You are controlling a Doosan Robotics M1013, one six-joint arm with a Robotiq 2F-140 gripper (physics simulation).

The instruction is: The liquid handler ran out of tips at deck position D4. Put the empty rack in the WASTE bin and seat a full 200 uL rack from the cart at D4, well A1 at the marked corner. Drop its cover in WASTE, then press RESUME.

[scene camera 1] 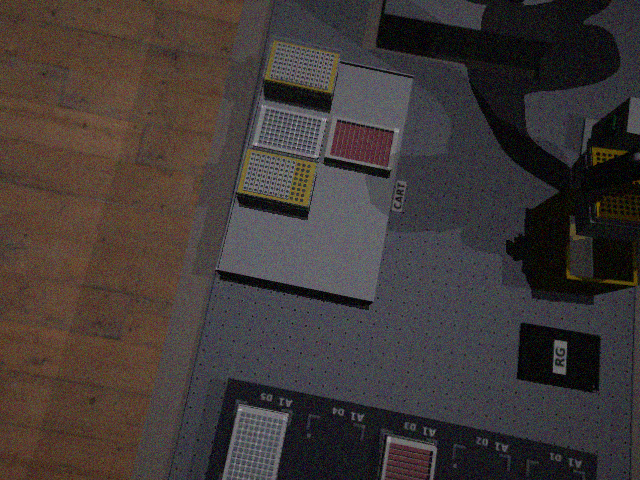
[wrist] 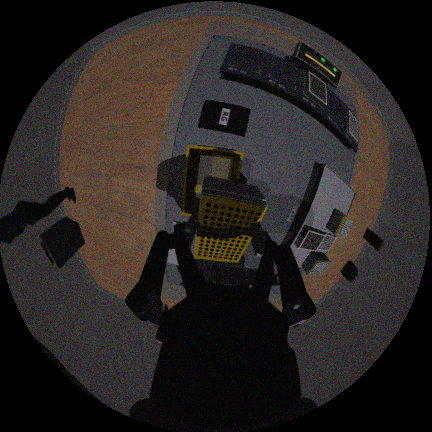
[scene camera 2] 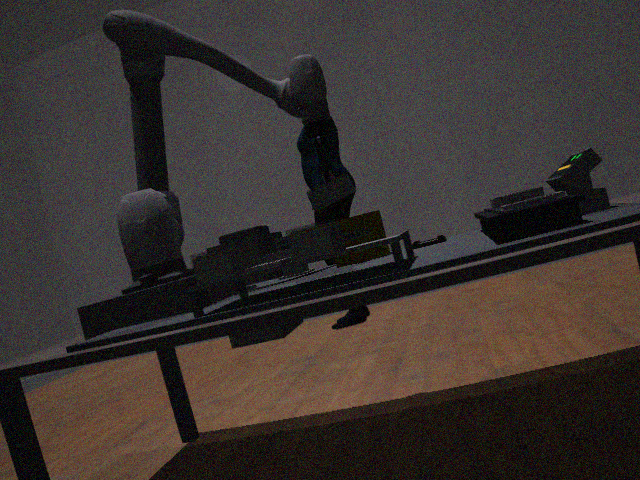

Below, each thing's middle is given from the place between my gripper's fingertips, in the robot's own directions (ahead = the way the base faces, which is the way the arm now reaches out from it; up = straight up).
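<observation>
Looking at the black RG pad [scene camera 1: 547, 355], I find my hand 20 cm above it, 25 cm short of it and 2 cm to the right of it. Going by their middles, of the things named here the pad is the nearest to my hand. The grey cart tray [scene camera 1: 336, 249] is 45 cm to the right of my hand, 15 cm below it and 6 cm behind it.
</observation>
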